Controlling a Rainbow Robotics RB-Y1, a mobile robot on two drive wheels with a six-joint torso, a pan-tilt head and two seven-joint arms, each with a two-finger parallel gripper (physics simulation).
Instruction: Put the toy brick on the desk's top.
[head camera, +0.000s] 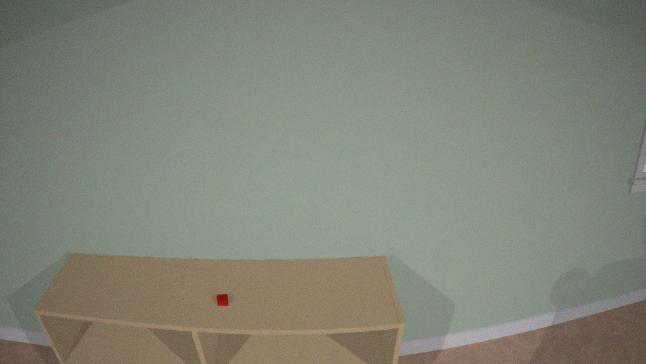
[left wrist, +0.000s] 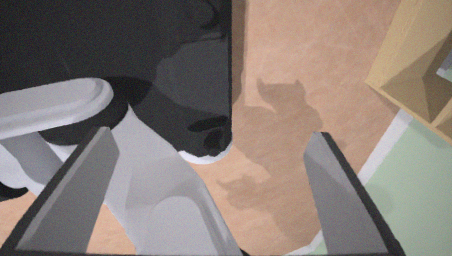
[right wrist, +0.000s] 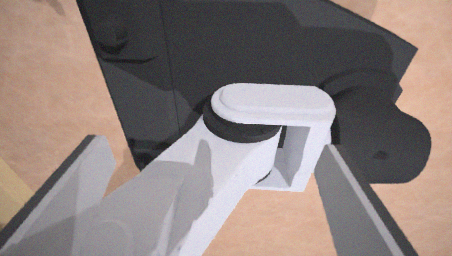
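Note:
My left gripper is visible to me (left wrist: 212, 142), and so is my right gripper (right wrist: 215, 153). A tan shelf unit (head camera: 95, 301) is here too.

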